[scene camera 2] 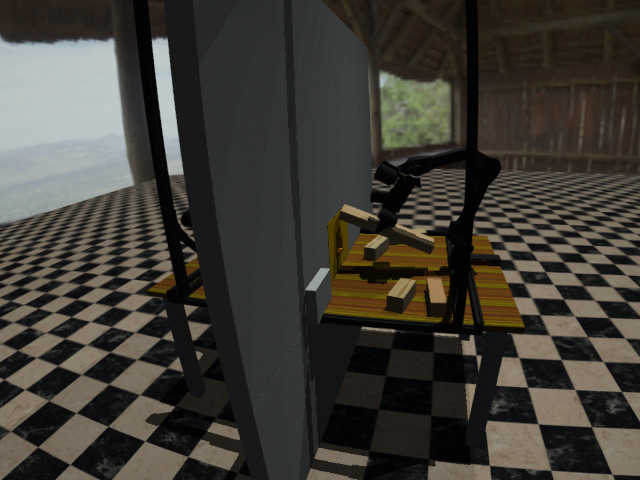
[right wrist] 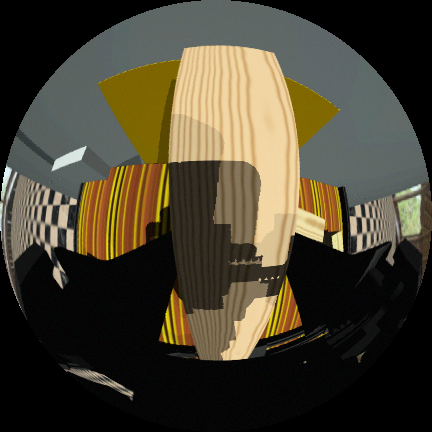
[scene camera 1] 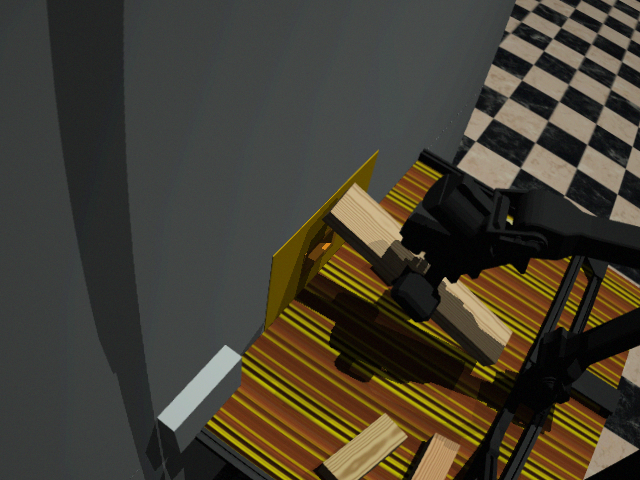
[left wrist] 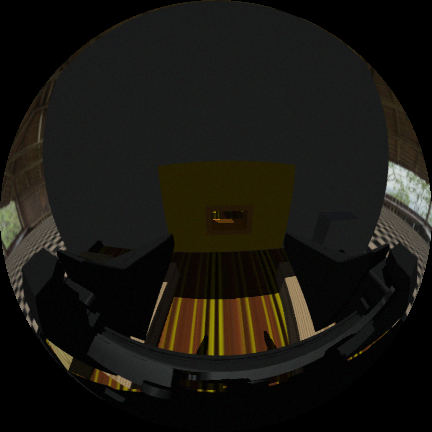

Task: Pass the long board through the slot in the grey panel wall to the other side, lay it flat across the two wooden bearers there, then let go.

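Observation:
The long board (scene camera 1: pixel 364 219) (scene camera 2: pixel 359 217) (right wrist: pixel 260 110) is in the air, tilted, its raised end close to the yellow plate (scene camera 1: pixel 283 273) (left wrist: pixel 187 200) on the grey panel wall (scene camera 1: pixel 206 155) (scene camera 2: pixel 248 206) (left wrist: pixel 225 100). That end is higher than the slot (scene camera 2: pixel 339 249) (left wrist: pixel 227 216); whether it touches the plate I cannot tell. My right gripper (scene camera 1: pixel 430 271) (scene camera 2: pixel 386 221) (right wrist: pixel 230 232) is shut on the board near its middle. My left gripper (left wrist: pixel 230 239) is open and empty, facing the slot. Two wooden bearers (left wrist: pixel 158 307) (left wrist: pixel 299 305) lie below its fingers, partly hidden.
Two wooden blocks (scene camera 1: pixel 364 452) (scene camera 1: pixel 436 457) (scene camera 2: pixel 400 295) (scene camera 2: pixel 436 297) lie on the striped table (scene camera 1: pixel 305 387). Another block (scene camera 2: pixel 376 248) lies behind them near the wall. A pale grey block (scene camera 1: pixel 201 384) (scene camera 2: pixel 317 295) (right wrist: pixel 69 158) juts from the wall. Black frame posts (scene camera 2: pixel 471 77) stand at the table's edge.

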